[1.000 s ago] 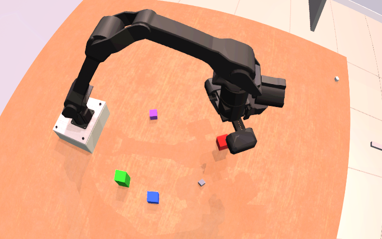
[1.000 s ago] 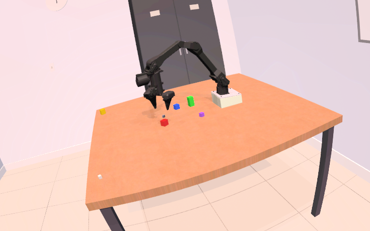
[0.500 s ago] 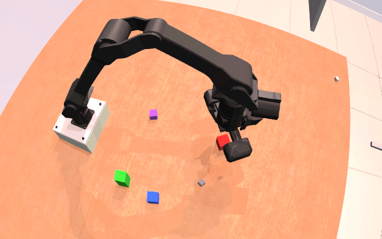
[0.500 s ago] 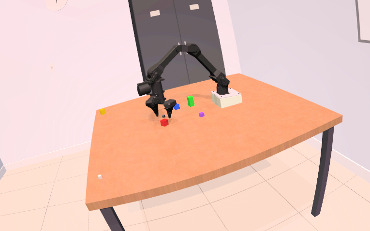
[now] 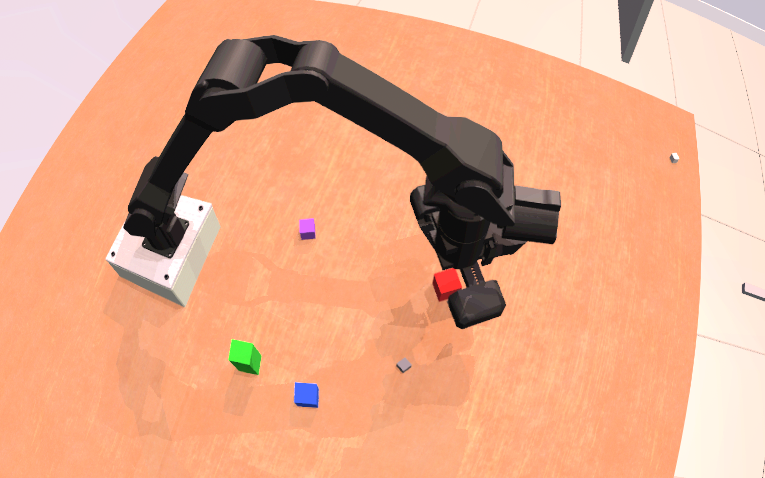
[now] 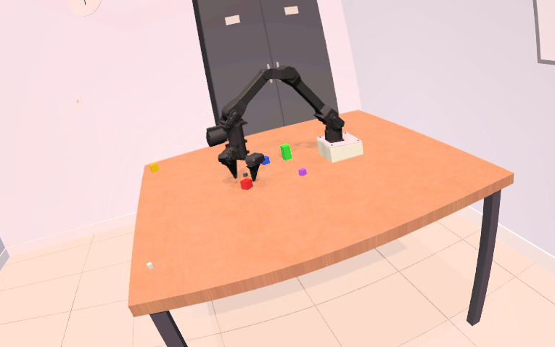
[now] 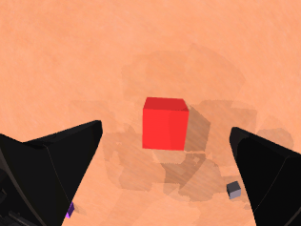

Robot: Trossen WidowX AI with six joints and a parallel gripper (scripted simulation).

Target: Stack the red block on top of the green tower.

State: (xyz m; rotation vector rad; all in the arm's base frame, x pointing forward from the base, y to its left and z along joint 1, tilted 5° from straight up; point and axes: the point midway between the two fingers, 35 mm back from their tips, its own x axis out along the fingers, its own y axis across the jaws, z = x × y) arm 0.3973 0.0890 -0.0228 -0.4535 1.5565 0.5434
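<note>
Right now my gripper tip is 2 cm above the red block. The rest, counted from my gripper tip: blue block (12 cm behind, 21 cm to the right, 2 cm below); then small grey cube (2 cm behind, 12 cm to the right, 3 cm below); then purple block (21 cm behind, 2 cm to the left, 2 cm below).
</note>
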